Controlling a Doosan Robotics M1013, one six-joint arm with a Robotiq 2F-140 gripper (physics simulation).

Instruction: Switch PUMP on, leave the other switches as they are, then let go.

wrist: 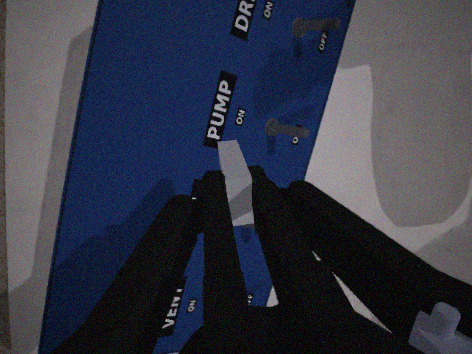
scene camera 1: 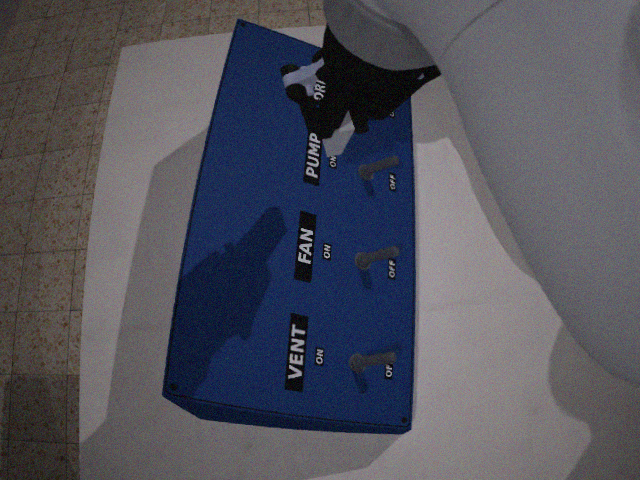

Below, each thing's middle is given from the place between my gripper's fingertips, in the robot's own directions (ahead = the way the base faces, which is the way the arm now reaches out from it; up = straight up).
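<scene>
The blue switch panel (scene camera 1: 274, 305), as I measure it from my hand, is 2 cm to the left of it, 3 cm ahead of it and 13 cm below it.
</scene>
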